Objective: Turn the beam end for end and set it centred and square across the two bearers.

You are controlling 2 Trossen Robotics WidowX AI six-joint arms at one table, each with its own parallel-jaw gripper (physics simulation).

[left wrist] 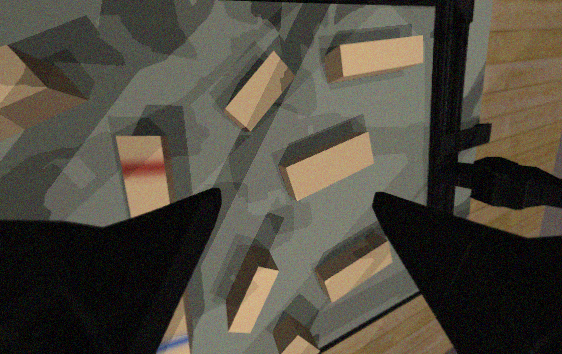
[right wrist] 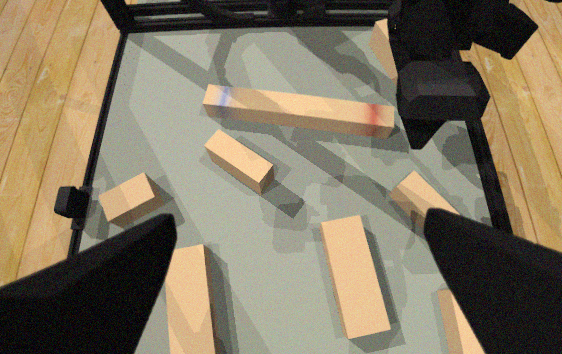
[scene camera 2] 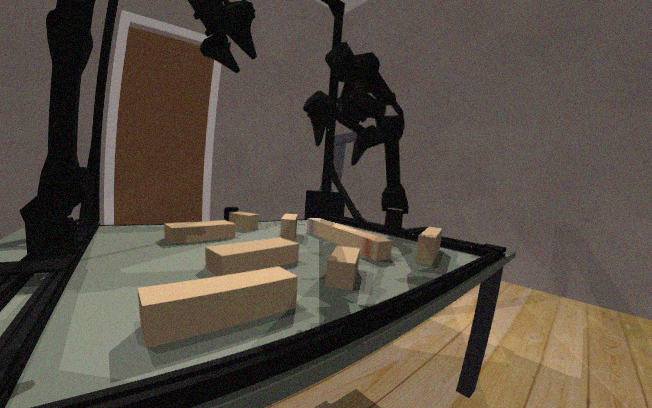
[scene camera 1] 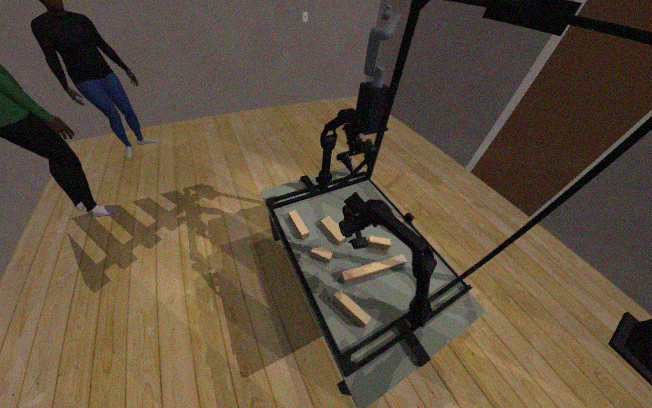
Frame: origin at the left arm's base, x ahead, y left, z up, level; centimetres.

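Where they show: left gripper, fingertip midpoint: (left wrist: pixel 297 197) (right wrist: pixel 411 120) (scene camera 2: pixel 336 155); right gripper, fingertip midpoint: (right wrist: pixel 300 223) (scene camera 2: pixel 245 65) (scene camera 1: pixel 361 171); left arm's base at its link origin: (right wrist: pixel 282 8) (scene camera 2: pixel 393 228) (scene camera 1: pixel 414 318); right arm's base at its link origin: (left wrist: pixel 446 172) (scene camera 2: pixel 52 254) (scene camera 1: pixel 322 187).
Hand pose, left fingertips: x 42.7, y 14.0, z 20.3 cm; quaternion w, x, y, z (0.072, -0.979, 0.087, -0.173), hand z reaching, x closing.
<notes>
Each offset is from my left fingertips to the centre of the thing. "pt": to the spot under its first point.
The long beam @[dx -14.6, dy -11.5, dz -20.0 cm] (scene camera 1: pixel 374 268) (scene camera 2: pixel 350 236) (right wrist: pixel 300 111) lies flat on the table, red band towards the left arm's side, blue band at the other end. Its red end @[pt dx -13.2, dy -0.2, dz -17.8 cm] (left wrist: pixel 142 185) shows in the left wrist view, where a finger hides its middle. Several shorter plain blocks lie apart around it, including one block @[dx +15.1, dy -4.1, dz -20.3 cm] (scene camera 1: pixel 332 230) (scene camera 2: pixel 252 255) (left wrist: pixel 327 167) (right wrist: pixel 355 277) and another block @[dx +26.7, dy +12.6, dz -20.0 cm] (scene camera 1: pixel 298 224) (scene camera 2: pixel 217 310) (left wrist: pixel 382 55) (right wrist: pixel 457 320); which two are the bearers I cannot tell. My left gripper (scene camera 2: pixel 336 154) (left wrist: pixel 297 197) is open and empty above the blocks. My right gripper (scene camera 2: pixel 246 64) (right wrist: pixel 300 223) is open and empty, high above the table.
More blocks lie near the beam: a short block @[dx +4.2, dy +9.0, dz -20.0 cm] (scene camera 1: pixel 321 254) (left wrist: pixel 260 90) (right wrist: pixel 422 197), another @[dx -3.7, dy -21.8, dz -19.0 cm] (scene camera 1: pixel 379 243) (left wrist: pixel 252 300) (right wrist: pixel 239 160), and one @[dx -25.8, dy +9.8, dz -19.0 cm] (scene camera 1: pixel 352 308) (scene camera 2: pixel 429 246) on the beam's far side. Black rails (scene camera 1: pixel 305 290) (scene camera 2: pixel 320 330) edge the table. Two people stand beyond it.
</notes>
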